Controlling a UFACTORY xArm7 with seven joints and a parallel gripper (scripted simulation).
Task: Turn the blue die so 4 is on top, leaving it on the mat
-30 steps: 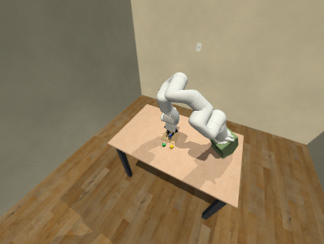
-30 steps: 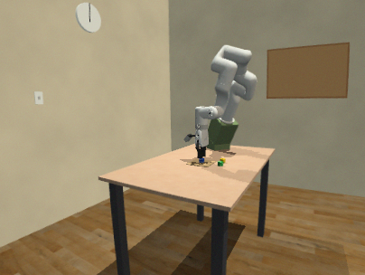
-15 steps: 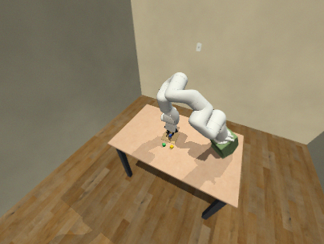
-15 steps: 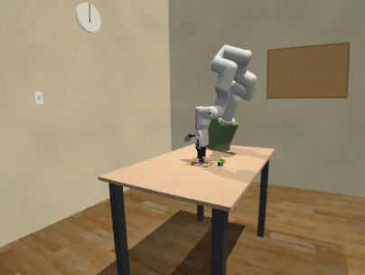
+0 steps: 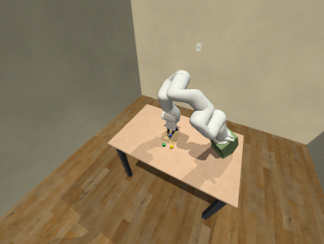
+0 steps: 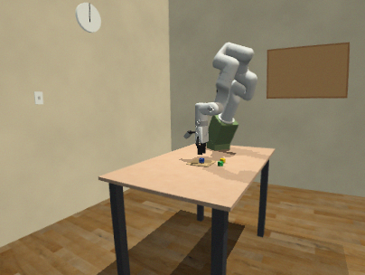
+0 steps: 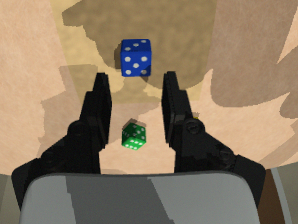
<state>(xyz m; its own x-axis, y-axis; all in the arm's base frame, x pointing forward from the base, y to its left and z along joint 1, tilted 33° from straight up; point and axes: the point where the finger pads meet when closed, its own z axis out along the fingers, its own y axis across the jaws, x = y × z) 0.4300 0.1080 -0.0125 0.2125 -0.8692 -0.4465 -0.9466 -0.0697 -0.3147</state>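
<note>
The blue die is 60 mm below my hand. Round my hand: tan mat (70 mm below); yellow die (90 mm behind, 90 mm to the left, 60 mm below); green die (20 mm behind, 120 mm to the left, 60 mm below).
</note>
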